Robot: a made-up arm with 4 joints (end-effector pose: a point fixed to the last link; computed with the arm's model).
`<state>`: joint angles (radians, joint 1 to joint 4).
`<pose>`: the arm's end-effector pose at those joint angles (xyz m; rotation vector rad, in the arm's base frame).
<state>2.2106 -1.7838 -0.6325 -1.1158</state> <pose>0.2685 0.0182 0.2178 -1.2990 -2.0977 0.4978</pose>
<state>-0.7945 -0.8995 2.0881 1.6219</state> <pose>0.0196 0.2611 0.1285 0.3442 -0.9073 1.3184</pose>
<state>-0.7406 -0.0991 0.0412 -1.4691</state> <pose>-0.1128 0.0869 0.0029 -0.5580 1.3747 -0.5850</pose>
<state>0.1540 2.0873 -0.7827 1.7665</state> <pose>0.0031 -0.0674 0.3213 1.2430 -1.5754 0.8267</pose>
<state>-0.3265 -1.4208 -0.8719 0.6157</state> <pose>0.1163 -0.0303 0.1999 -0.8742 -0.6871 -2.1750</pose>
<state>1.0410 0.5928 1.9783 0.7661</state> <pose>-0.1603 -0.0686 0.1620 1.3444 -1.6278 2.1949</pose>
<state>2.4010 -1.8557 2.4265 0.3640</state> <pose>0.1989 -0.1482 0.2495 2.3913 -0.8546 -0.1643</pose>
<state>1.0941 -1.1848 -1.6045 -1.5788</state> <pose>0.2568 0.0552 0.1792 -1.7925 -1.2659 1.4301</pose>
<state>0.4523 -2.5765 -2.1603 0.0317</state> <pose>0.1009 0.0725 0.1449 0.3822 -0.3742 1.5133</pose>
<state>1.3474 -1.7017 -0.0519 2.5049</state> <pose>0.2421 -0.1845 0.2927 -1.0281 -0.7489 -1.3081</pose>
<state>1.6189 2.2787 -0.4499 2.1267</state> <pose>0.0107 -0.2069 -0.0015 -1.8409 1.7194 0.3205</pose>
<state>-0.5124 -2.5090 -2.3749 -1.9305</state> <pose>0.0727 -0.1208 0.2175 -1.6632 1.8739 0.5215</pose>
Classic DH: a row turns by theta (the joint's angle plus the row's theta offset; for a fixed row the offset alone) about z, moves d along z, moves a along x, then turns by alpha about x. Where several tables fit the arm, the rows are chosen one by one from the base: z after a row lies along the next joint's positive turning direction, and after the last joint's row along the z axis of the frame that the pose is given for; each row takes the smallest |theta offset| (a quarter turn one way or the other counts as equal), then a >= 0, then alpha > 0; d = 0 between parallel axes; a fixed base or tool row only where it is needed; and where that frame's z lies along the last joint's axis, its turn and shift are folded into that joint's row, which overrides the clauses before.
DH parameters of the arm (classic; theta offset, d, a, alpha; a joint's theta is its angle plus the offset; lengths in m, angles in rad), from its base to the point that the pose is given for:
base (fixed): 1.5708 0.136 0 1.5708
joint 1: 0 0.081 -0.003 -1.5708
joint 2: 0.9665 0 0.1021 0
joint 3: 0.6043 0.073 0.032 -1.5708
joint 4: 0 -0.084 -0.103 1.5708
tool (fixed): 3.1416 -0.1 0 0

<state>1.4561 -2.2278 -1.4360 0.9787</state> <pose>0.0423 -0.1009 0.1571 -1.4238 1.9095 -1.6129</pose>
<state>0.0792 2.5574 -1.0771 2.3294</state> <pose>0.0327 -0.1370 0.3424 1.7021 -1.8579 0.6460</pose>
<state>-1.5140 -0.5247 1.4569 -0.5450</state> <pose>-0.0276 -0.0577 -0.0103 -1.6119 1.1209 0.3551</pose>
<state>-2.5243 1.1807 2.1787 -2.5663</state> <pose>0.1823 0.1426 0.1136 0.5352 -0.4875 -0.3804</pose>
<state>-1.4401 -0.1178 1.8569 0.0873</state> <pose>-0.0917 -0.0007 0.0062 -0.9645 1.1628 1.4286</pose>
